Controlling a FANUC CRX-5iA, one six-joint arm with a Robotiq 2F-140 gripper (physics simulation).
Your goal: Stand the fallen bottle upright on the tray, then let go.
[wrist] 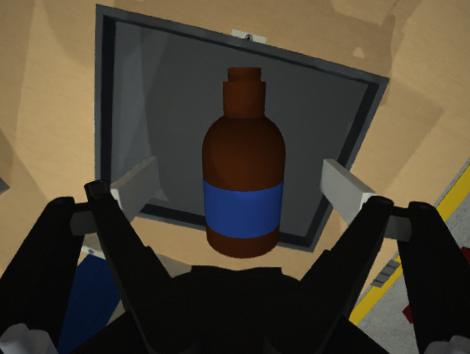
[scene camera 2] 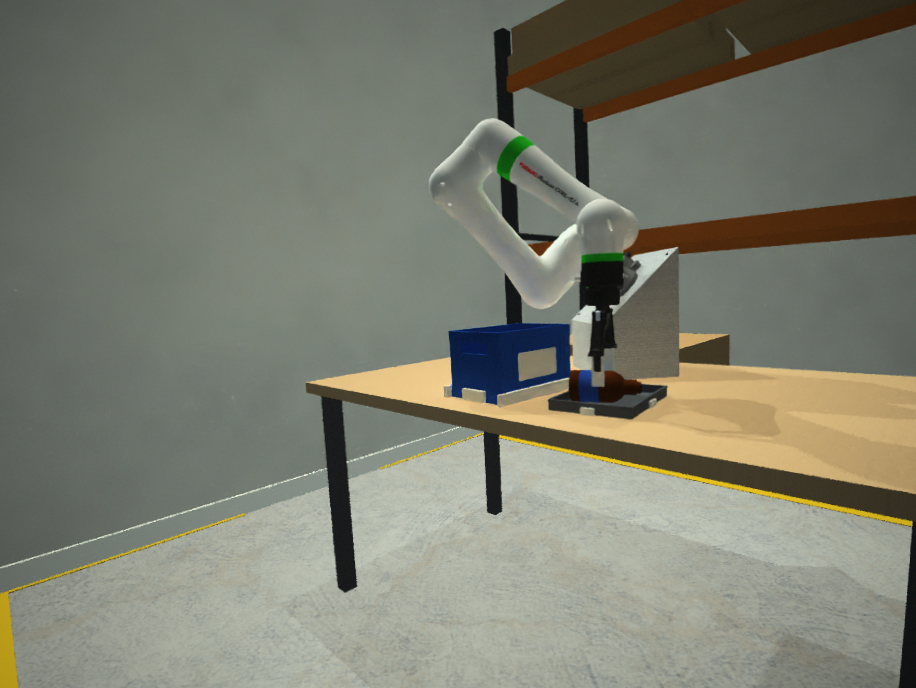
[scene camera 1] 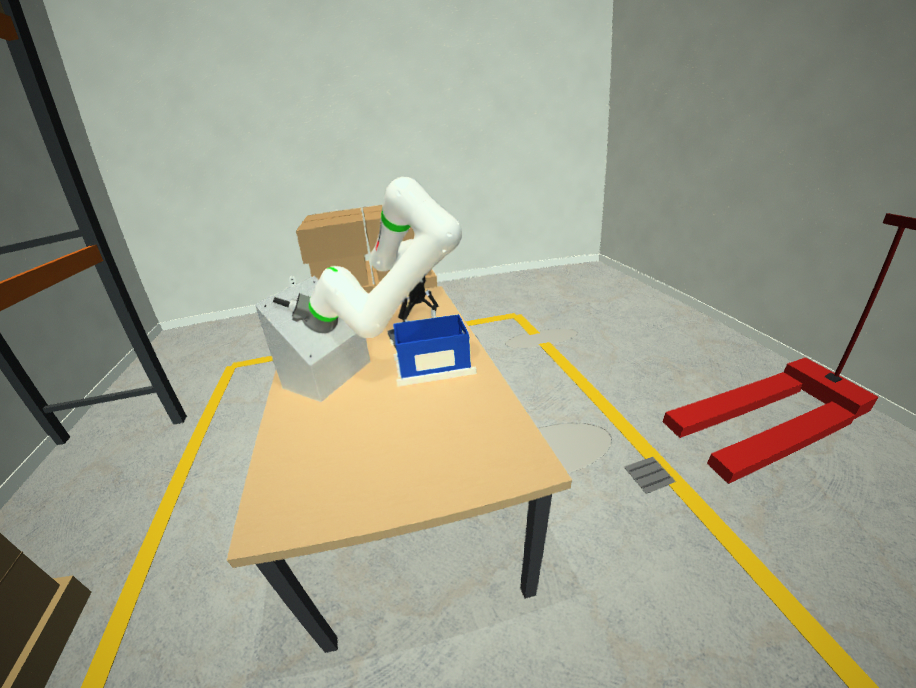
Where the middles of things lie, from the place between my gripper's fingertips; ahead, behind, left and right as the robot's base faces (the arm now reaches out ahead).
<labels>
My gripper is now 1 cm short of the brown bottle (wrist: 243, 153) and 1 cm above it.
</labels>
